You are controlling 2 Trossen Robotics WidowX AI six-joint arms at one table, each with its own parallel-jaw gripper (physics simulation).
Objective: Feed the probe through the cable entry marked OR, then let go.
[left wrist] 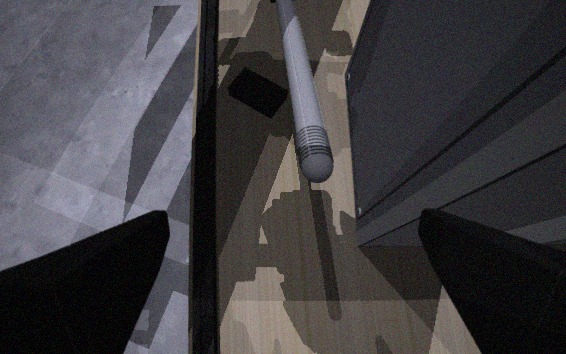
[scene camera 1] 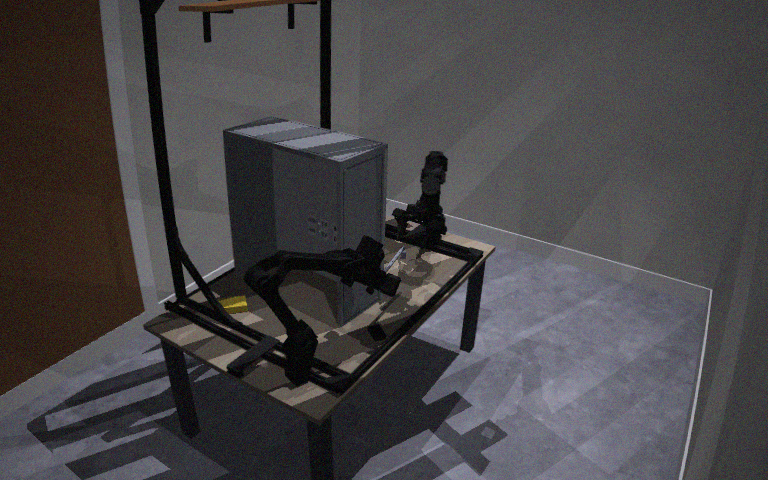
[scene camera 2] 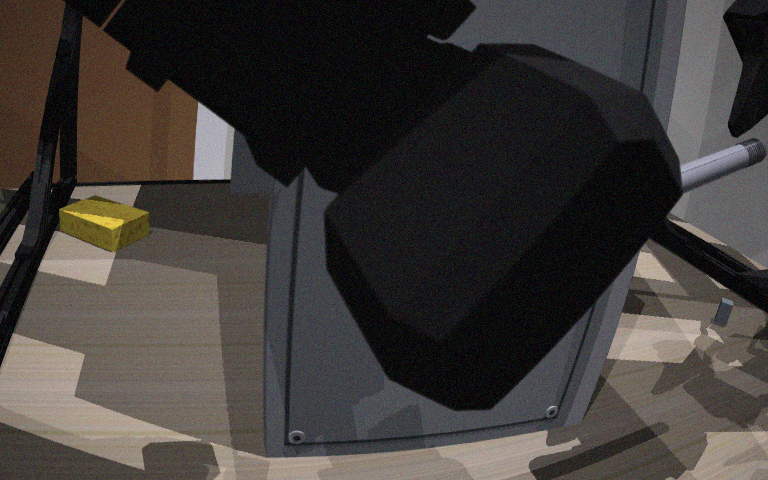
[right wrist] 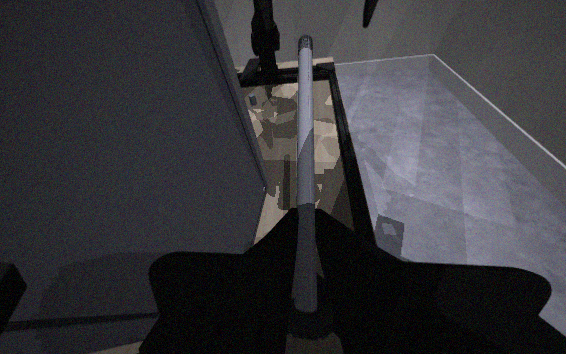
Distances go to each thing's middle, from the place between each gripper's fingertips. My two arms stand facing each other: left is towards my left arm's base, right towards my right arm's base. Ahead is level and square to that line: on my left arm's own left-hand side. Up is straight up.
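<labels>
The small black block (left wrist: 250,88) has my right gripper 40 mm to the left of it and 20 mm short of it, with that gripper 170 mm above the block.
As for my left hand, the small black block is 10 mm behind it and 210 mm to the right of it, and the block is also 220 mm below that hand.
</labels>
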